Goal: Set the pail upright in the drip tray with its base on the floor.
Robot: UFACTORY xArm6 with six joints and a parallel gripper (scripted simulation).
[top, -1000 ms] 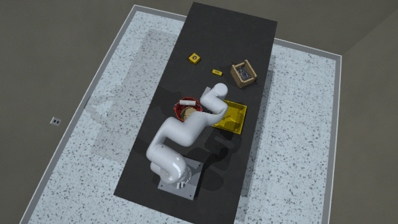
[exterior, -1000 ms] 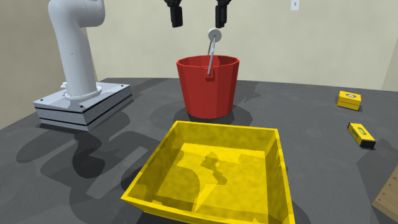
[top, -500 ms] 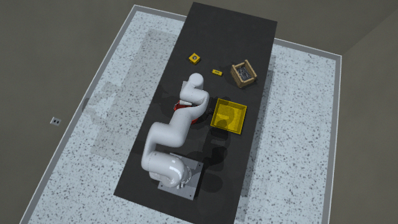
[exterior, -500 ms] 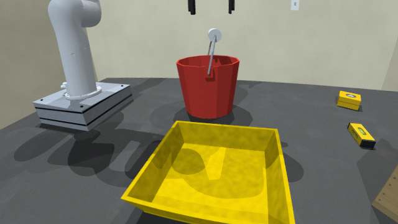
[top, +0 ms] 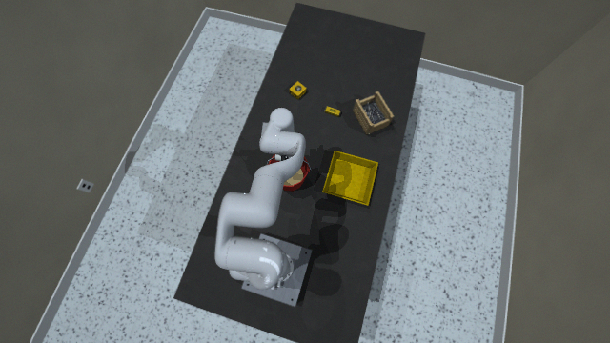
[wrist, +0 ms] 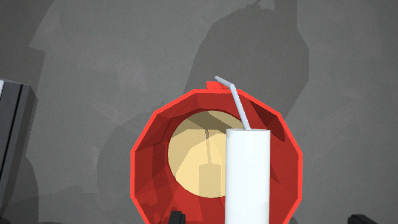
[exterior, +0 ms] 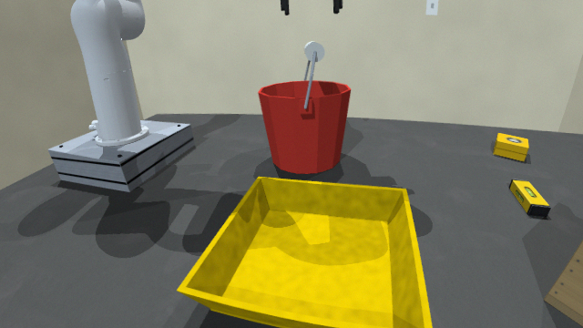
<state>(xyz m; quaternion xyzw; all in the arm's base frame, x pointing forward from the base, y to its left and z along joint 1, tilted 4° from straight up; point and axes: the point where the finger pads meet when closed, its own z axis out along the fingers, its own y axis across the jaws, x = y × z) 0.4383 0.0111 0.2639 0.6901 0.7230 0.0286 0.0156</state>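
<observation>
My gripper is now 11 cm above the grey wire handle and 1 cm past it. Also, from my hand: yellow drip tray: 30 cm to the right, 29 cm below; red pail: 17 cm below, 1 cm behind.
</observation>
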